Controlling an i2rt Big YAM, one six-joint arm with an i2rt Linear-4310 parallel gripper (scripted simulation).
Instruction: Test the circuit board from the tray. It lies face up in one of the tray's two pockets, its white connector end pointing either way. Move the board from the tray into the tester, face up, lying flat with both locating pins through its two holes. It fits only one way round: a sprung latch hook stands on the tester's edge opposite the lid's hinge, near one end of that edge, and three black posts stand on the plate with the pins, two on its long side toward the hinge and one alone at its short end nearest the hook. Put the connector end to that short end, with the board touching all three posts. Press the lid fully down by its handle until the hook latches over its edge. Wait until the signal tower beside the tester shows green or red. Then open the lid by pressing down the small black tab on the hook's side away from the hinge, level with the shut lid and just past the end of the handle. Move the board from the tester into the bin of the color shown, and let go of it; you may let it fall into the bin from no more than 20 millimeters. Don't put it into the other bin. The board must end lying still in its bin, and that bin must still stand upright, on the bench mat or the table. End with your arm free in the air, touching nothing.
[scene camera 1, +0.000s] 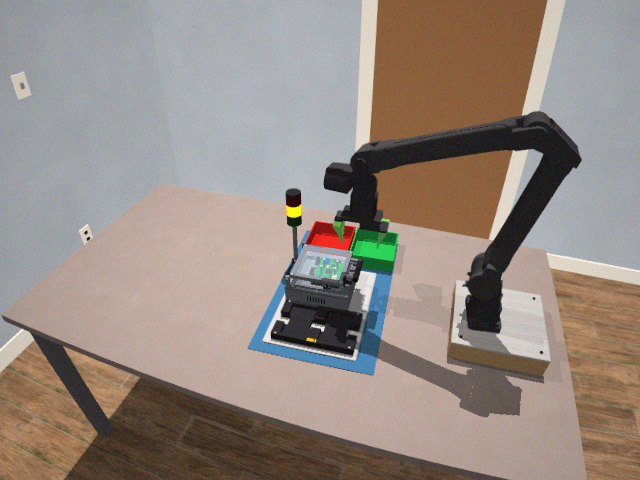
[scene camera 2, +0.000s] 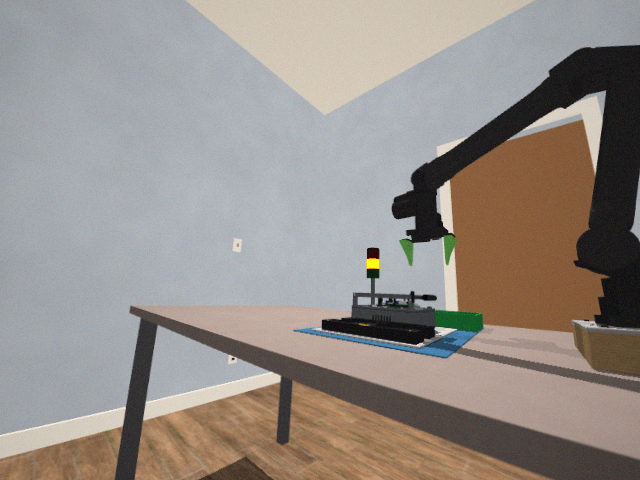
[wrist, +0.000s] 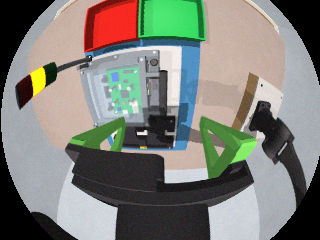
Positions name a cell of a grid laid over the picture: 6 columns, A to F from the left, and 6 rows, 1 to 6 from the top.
I see my gripper (scene camera 1: D4), a green bin (scene camera 1: D4), a red bin (scene camera 1: D3) and a tester lid (scene camera 1: D4).
The green bin is seen too in scene camera 2 (scene camera 2: E5). My gripper shows as well in scene camera 2 (scene camera 2: E4) and in the wrist view (wrist: D4). The tester lid also shows in the wrist view (wrist: C3).
